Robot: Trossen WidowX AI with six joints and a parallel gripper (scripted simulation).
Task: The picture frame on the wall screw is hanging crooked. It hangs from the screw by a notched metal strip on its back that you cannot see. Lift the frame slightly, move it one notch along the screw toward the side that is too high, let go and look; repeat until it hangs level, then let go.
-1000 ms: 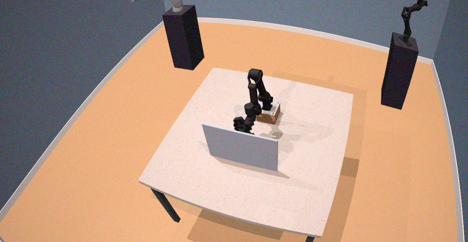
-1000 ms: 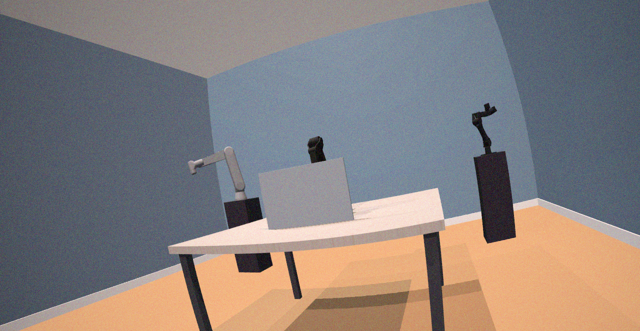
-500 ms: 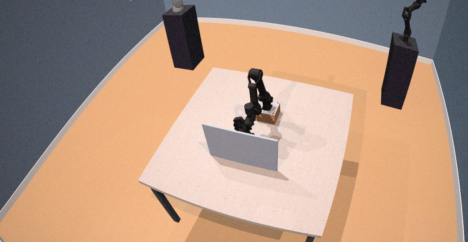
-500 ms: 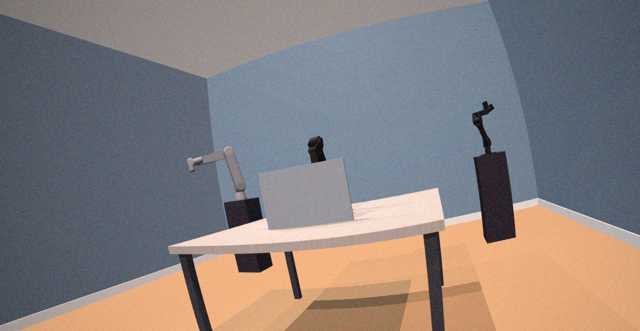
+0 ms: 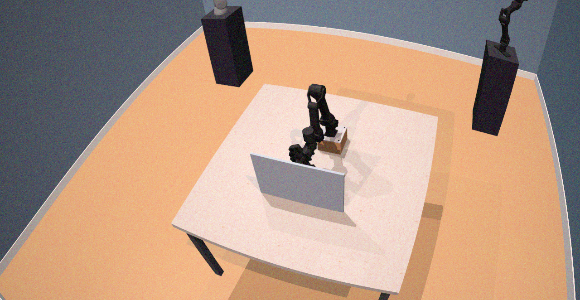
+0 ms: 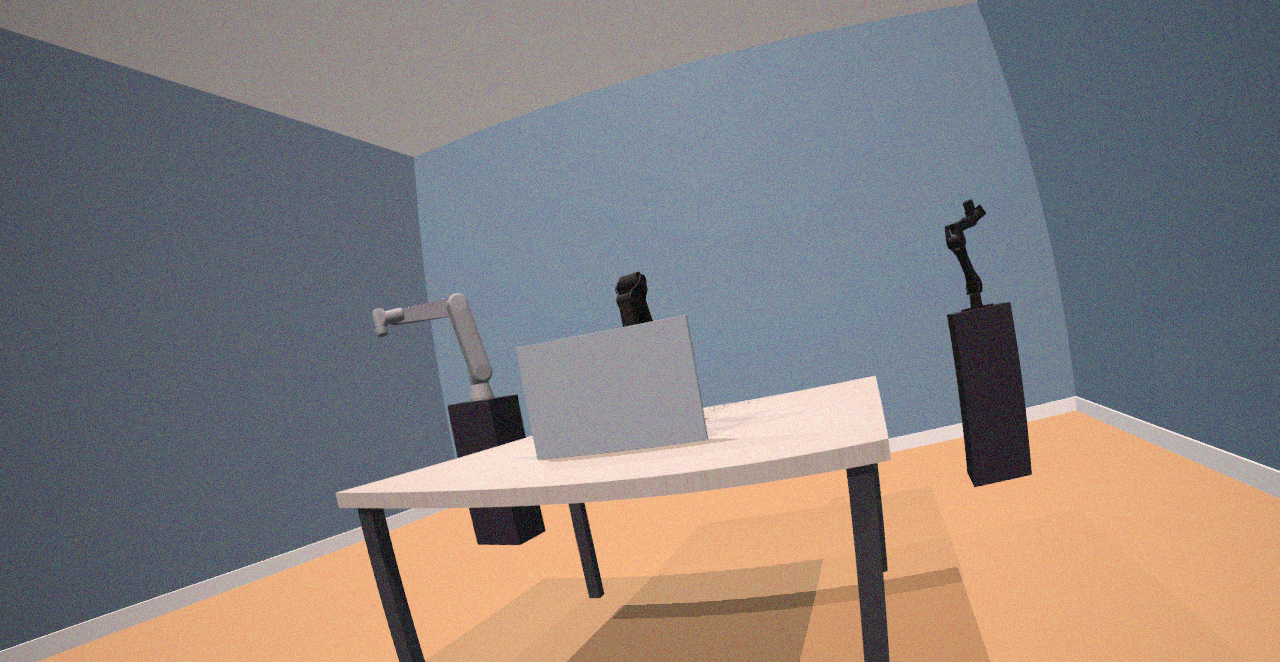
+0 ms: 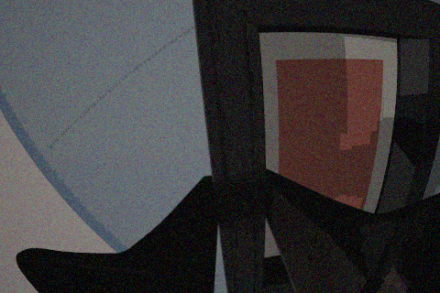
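The picture frame lies 5 cm below my gripper tip and 3 cm to the left of it. Round my gripper tip: grey wall panel: 6 cm below, 2 cm ahead, 1 cm to the left.
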